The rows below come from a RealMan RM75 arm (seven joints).
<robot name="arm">
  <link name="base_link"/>
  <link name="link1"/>
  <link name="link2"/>
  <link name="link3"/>
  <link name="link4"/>
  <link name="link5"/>
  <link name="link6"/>
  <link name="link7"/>
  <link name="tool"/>
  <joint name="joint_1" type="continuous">
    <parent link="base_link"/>
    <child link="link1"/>
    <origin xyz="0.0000 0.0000 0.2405" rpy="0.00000 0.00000 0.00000"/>
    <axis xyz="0 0 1"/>
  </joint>
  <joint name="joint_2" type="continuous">
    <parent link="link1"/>
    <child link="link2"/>
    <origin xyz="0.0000 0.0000 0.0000" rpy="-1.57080 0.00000 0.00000"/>
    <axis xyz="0 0 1"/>
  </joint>
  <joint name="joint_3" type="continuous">
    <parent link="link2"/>
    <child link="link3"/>
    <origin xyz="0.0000 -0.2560 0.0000" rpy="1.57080 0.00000 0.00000"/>
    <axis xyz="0 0 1"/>
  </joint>
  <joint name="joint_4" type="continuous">
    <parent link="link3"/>
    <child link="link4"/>
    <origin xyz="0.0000 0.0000 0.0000" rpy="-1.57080 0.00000 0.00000"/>
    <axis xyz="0 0 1"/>
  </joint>
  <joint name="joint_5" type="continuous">
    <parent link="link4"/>
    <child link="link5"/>
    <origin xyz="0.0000 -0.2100 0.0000" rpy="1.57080 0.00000 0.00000"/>
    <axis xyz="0 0 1"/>
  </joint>
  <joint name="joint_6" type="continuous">
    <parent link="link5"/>
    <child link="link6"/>
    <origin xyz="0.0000 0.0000 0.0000" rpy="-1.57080 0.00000 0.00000"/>
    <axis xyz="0 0 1"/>
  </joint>
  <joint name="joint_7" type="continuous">
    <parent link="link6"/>
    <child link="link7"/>
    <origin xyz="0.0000 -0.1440 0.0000" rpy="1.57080 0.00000 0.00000"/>
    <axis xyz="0 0 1"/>
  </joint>
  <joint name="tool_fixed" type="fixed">
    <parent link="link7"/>
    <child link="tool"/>
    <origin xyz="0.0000 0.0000 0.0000" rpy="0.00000 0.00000 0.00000"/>
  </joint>
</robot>
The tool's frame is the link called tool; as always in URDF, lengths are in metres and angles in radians. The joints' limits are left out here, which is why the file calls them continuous.
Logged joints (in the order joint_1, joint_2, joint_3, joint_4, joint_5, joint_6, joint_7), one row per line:
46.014 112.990 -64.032 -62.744 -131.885 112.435 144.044
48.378 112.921 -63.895 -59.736 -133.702 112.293 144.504
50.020 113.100 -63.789 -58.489 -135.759 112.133 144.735
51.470 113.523 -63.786 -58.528 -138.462 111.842 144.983
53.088 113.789 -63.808 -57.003 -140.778 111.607 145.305
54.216 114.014 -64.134 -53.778 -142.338 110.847 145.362
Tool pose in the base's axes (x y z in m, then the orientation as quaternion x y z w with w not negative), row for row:
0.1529 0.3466 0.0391 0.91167 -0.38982 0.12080 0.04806
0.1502 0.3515 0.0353 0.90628 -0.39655 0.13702 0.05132
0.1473 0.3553 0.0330 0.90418 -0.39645 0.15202 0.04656
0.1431 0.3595 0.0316 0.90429 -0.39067 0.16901 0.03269
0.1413 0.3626 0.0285 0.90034 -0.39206 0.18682 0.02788
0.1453 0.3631 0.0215 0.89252 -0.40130 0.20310 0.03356
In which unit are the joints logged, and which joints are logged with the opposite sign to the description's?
The joints are logged in degrees. Opposite sign: joint_6.
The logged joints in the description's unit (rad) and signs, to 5 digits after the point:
0.80310 1.97205 -1.11757 -1.09509 -2.30183 -1.96236 2.51404
0.84436 1.97084 -1.11518 -1.04259 -2.33354 -1.95988 2.52207
0.87301 1.97397 -1.11333 -1.02083 -2.36944 -1.95709 2.52610
0.89832 1.98135 -1.11328 -1.02151 -2.41662 -1.95201 2.53043
0.92656 1.98599 -1.11366 -0.99489 -2.45704 -1.94791 2.53605
0.94625 1.98992 -1.11935 -0.93860 -2.48427 -1.93465 2.53705

